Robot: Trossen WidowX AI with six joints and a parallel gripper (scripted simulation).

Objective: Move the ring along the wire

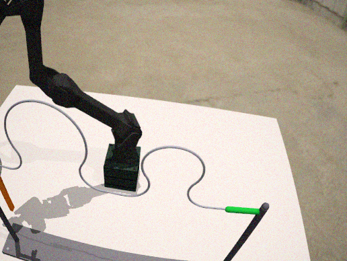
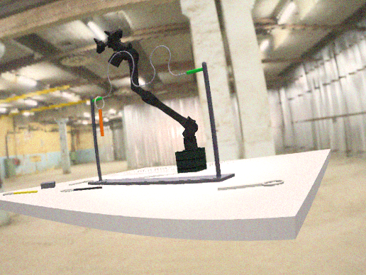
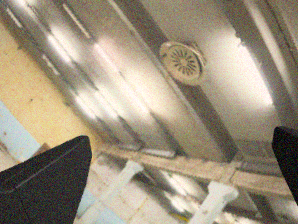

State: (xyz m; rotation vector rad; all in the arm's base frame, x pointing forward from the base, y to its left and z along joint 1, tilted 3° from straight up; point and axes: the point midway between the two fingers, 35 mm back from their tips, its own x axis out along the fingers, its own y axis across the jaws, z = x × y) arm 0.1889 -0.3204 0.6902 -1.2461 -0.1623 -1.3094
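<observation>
Right now the orange-handled ring is 16 cm ahead of my gripper tip, 17 cm to the left of it and 48 cm below it. Also, from my gripper tip: grey block: 34 cm ahead, 9 cm to the right, 78 cm below; pale ring tool: 28 cm ahead, 92 cm to the left, 79 cm below; yellow-handled ring tool: 55 cm ahead, 3 cm to the right, 79 cm below.
</observation>
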